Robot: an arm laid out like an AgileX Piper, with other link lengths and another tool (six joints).
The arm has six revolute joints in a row. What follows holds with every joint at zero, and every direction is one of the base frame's.
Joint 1 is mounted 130.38 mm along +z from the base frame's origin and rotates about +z.
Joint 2 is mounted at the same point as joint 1 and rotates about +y.
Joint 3 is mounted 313.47 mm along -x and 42.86 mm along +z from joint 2 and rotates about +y.
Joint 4 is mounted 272.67 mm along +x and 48.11 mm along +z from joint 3 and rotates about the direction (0.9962, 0, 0.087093).
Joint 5 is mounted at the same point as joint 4 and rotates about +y.
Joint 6 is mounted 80.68 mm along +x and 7.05 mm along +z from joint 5 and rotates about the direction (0.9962, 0, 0.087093).
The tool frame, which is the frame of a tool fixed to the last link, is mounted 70.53 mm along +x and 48 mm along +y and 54.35 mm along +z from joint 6; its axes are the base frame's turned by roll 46.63, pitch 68.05 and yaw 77.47 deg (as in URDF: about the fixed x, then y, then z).
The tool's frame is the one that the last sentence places.
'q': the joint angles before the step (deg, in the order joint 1, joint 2, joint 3, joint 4, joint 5, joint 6). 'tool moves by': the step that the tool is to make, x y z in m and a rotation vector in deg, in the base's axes. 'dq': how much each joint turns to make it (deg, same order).
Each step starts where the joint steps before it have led.
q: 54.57 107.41 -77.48 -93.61 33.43 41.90
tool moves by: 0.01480 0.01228 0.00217 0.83 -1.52 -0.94
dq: -0.21 3.11 -4.28 -0.86 1.00 0.57
